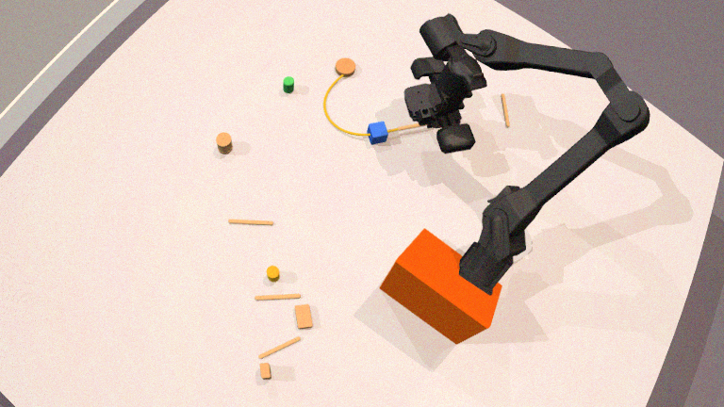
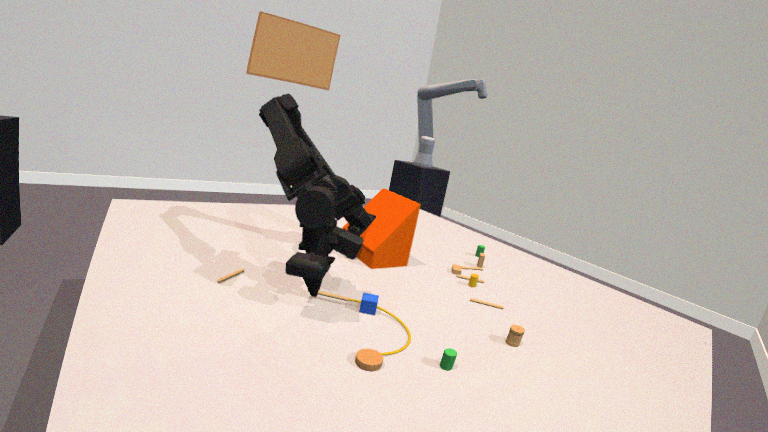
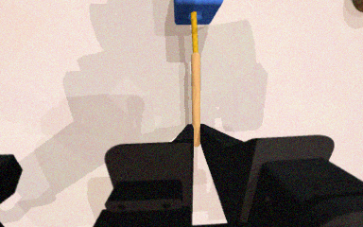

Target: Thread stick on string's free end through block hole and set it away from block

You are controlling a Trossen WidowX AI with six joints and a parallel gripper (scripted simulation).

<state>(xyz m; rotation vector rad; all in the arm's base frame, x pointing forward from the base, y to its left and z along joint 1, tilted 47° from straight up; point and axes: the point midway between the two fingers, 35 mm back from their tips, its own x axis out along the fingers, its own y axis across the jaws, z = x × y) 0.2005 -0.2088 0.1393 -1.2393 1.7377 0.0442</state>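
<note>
Right now the blue block is 8 cm to the left of my gripper tip, 7 cm ahead of it and 1 cm above it. The rest, counted from my gripper tip: round wooden button (20 cm ahead, 2 cm to the right); thin wooden stick (3 cm to the left, 3 cm ahead, 1 cm above); green cylinder (26 cm ahead, 9 cm to the left, 1 cm above).
</note>
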